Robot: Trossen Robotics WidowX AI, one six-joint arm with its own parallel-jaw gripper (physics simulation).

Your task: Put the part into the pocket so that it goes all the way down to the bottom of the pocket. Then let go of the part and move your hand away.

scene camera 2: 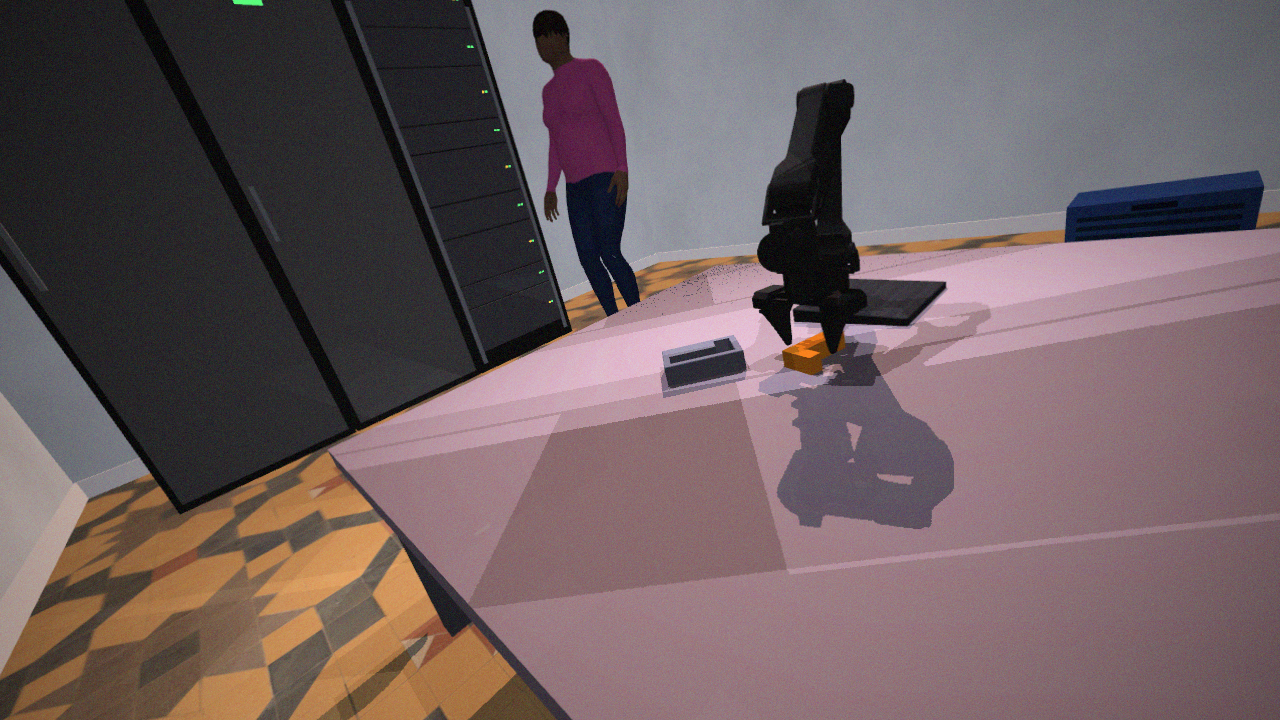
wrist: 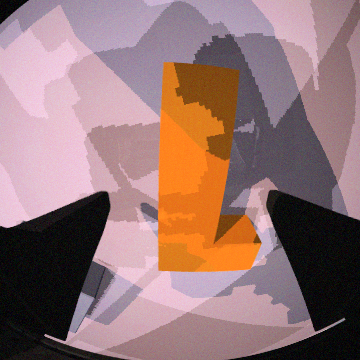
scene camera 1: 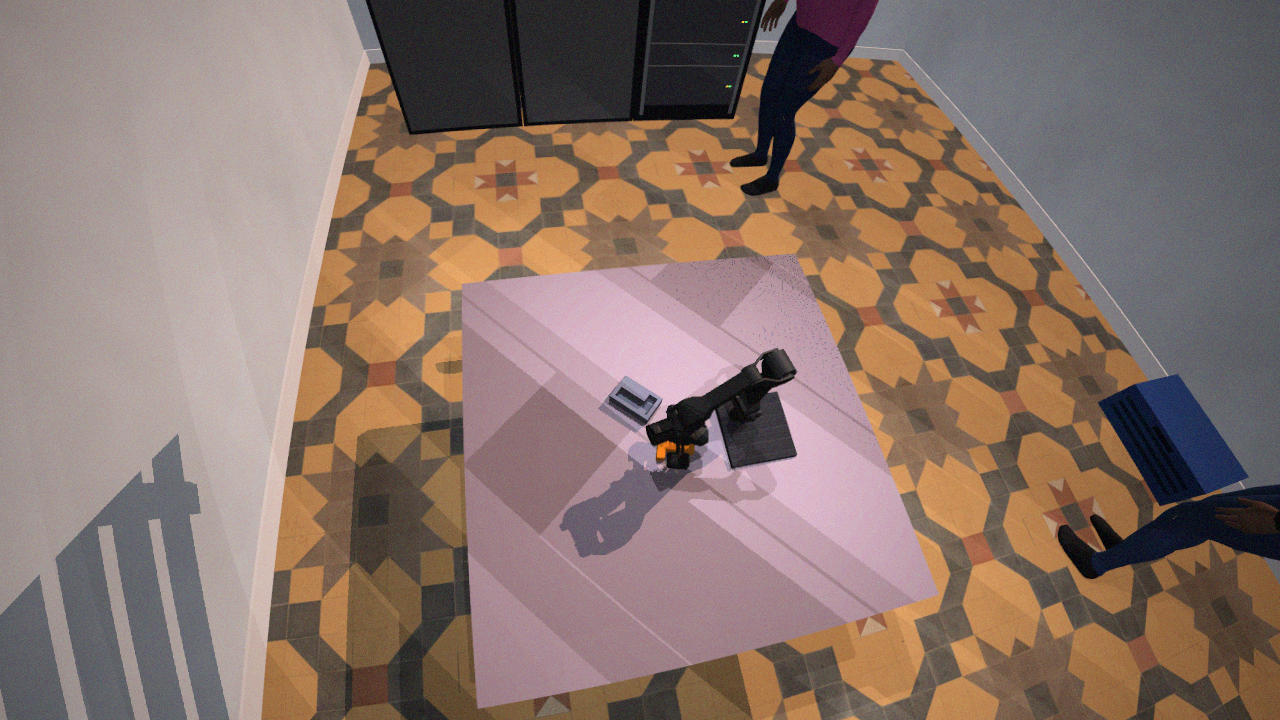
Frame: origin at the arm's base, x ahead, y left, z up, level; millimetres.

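Seen in the pictures: gripper, between the fingertips: (scene camera 2: 810, 348) (wrist: 189, 198) (scene camera 1: 672, 446); arm's base, origin of its link: (scene camera 1: 740, 414).
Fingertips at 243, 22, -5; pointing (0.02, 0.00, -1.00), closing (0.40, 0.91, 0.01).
Observation:
Pixels of each thing's middle, then the offset from my fingertips to it, as dx, dy, dz. Level surfaces: height alone.
- orange L-shaped part, middle of its body: (wrist: 216, 180) (scene camera 2: 821, 350) (scene camera 1: 675, 451) -2, +17, -4
- grey block with the pocket, middle of its body: (wrist: 49, 289) (scene camera 2: 702, 359) (scene camera 1: 635, 399) +49, -181, -1
- pink table, height of its surface: dz -19
The orange L-shaped part (scene camera 1: 662, 453) (scene camera 2: 803, 360) (wrist: 185, 175) lies flat on the pink table. My gripper (scene camera 1: 677, 446) (scene camera 2: 810, 347) (wrist: 189, 198) is open and low over the part, pointing down. In the wrist view one black finger stands on each side of the part, apart from it, near the end with the short foot. The grey block with the pocket (scene camera 1: 617, 410) (scene camera 2: 705, 368) sits on the table to the left of the part in both scene views. A piece of the block (wrist: 84, 305) shows beside the left finger in the wrist view.
The arm's black base plate (scene camera 1: 760, 443) (scene camera 2: 913, 302) stands on the pink table (scene camera 1: 572, 644) (scene camera 2: 939, 635), right of the gripper. Off the table are dark cabinets (scene camera 1: 577, 62) (scene camera 2: 295, 268), a blue box (scene camera 1: 1181, 438) (scene camera 2: 1163, 204) and a person in a pink top (scene camera 1: 832, 22) (scene camera 2: 586, 116).

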